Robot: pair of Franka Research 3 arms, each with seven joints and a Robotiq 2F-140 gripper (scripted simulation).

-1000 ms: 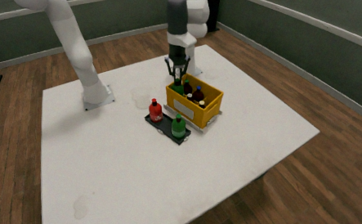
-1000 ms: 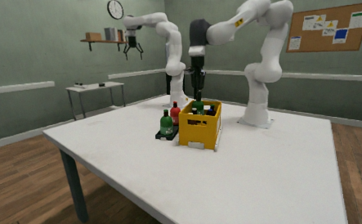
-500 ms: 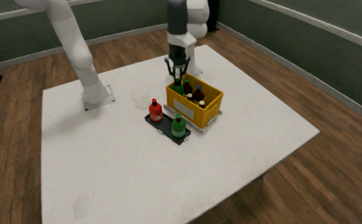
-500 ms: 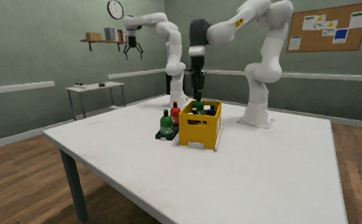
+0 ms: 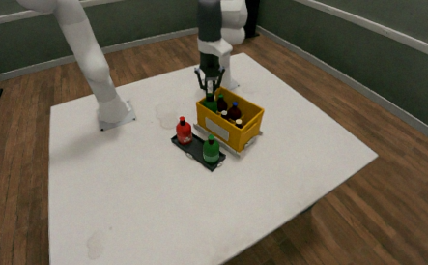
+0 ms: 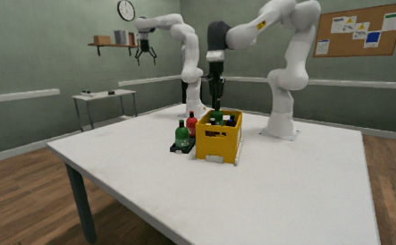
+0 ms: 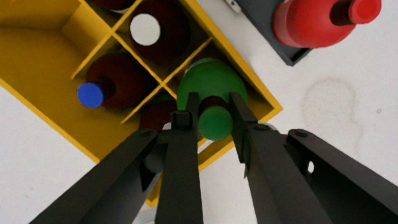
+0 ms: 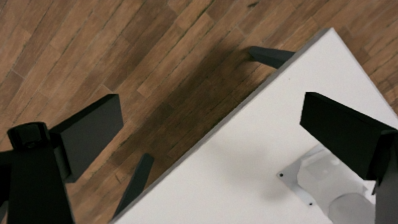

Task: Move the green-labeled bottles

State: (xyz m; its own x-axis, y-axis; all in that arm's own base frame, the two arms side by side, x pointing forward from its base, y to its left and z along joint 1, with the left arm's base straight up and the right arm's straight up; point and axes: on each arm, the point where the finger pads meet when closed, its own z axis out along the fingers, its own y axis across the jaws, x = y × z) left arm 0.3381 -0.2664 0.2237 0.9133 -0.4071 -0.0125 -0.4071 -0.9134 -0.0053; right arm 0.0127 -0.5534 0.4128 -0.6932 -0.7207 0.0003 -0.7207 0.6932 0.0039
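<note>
The yellow crate is 14 cm below my left hand, 7 cm to the left of it and 6 cm ahead of it. Round my left hand: red bottle: 16 cm to the right, 14 cm below, 2 cm ahead; then tray: 21 cm below, 12 cm to the right, 11 cm ahead; then blue-capped bottle: 14 cm below, 11 cm to the left, 5 cm ahead.
</note>
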